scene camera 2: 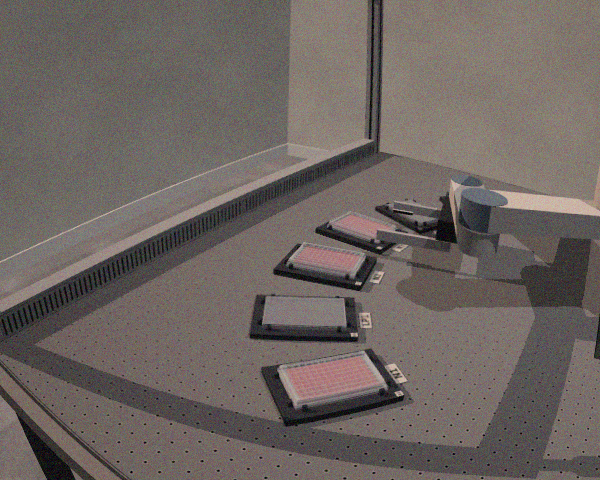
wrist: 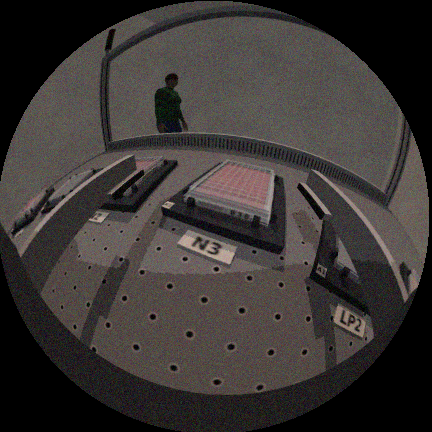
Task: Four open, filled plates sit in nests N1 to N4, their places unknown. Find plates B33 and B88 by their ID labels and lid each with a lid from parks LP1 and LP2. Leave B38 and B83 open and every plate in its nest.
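Places are measured from the arm's base along level axes (x ahead, y left, z up), in millimetres.
Where they show: gripper, fingertip midpoint: [scene camera 2: 386, 218] [wrist: 220, 164].
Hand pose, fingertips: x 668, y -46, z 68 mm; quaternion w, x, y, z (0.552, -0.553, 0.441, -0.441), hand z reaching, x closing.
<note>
Things, the pixels of their top centre, and the offset from my fingertips. "*": a spot on its surface instead.
- open pink-filled plate, top centre: [wrist: 241, 175] [scene camera 2: 363, 223] dx +58, dy -12, dz -29 mm
- nest N3, top centre: [wrist: 240, 178] [scene camera 2: 363, 225] dx +58, dy -12, dz -33 mm
- LP2 lid, top centre: [wrist: 363, 240] [scene camera 2: 415, 210] dx +3, dy -181, dz -38 mm
- N2 plate, top centre: [wrist: 128, 167] [scene camera 2: 327, 255] dx +40, dy +166, dz -29 mm
- LP1 lid, top centre: [scene camera 2: 304, 310] [wrist: 70, 182] dx -24, dy +339, dz -38 mm
- N1 plate, top centre: [scene camera 2: 332, 374] [wrist: 28, 202] dx -151, dy +467, dz -29 mm
- LP2, surface spot: [wrist: 350, 320] * dx -85, dy -140, dz -53 mm
My gripper [scene camera 2: 387, 219] [wrist: 220, 164] is open and empty, its fingers spread above the bench near N3 and LP2. An open pink-filled plate [scene camera 2: 356, 224] [wrist: 235, 187] sits in nest N3 [wrist: 225, 227]; its small ID label is too blurred to read surely. The LP2 lid [scene camera 2: 418, 219] [wrist: 347, 260] lies on its park, partly hidden by a finger. The N2 plate [scene camera 2: 327, 258] [wrist: 148, 162] is pink and open, partly behind the left finger in the wrist view. The LP1 lid [scene camera 2: 304, 311] lies flat. The N1 plate [scene camera 2: 332, 377] is pink and open. N4's plate cannot be made out.
A slotted rail [scene camera 2: 200, 218] [wrist: 240, 145] runs along the bench edge. A person in green [wrist: 169, 102] stands beyond it. The white arm [scene camera 2: 540, 212] reaches in from the right. Name cards N3 [wrist: 207, 246] and LP2 [wrist: 350, 320] lie before their holders.
</note>
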